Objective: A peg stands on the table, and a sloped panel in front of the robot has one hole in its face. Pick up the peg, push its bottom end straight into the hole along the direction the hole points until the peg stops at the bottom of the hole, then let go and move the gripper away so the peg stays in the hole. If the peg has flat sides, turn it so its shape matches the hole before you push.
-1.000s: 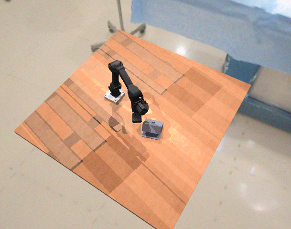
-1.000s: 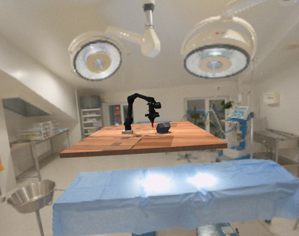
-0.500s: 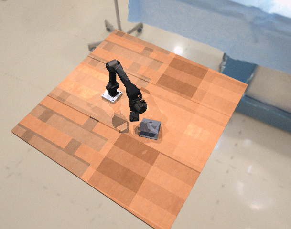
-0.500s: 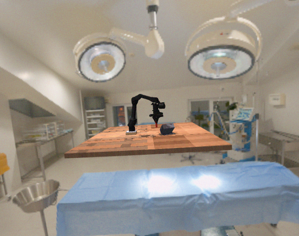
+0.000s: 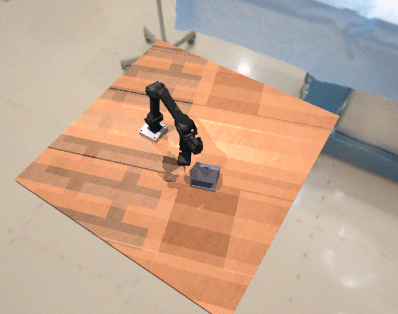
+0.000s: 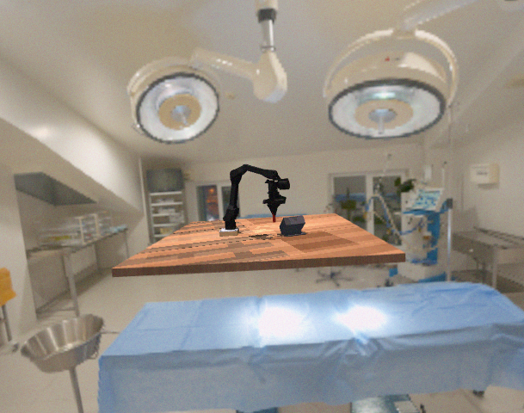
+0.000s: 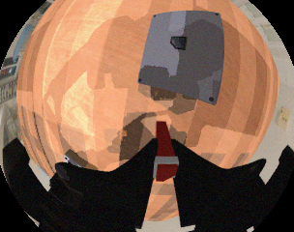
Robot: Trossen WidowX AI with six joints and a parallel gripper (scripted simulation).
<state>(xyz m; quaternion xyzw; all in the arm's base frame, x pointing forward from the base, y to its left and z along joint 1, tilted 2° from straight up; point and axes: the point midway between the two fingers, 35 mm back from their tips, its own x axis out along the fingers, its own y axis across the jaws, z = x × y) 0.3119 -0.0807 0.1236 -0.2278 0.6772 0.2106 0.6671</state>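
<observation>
Now: gripper tip 110 mm short of the grey sloped panel, 70 mm above it and 30 mm to the right of it. The rest, counted from my gripper tip: red peg 10 mm above.
</observation>
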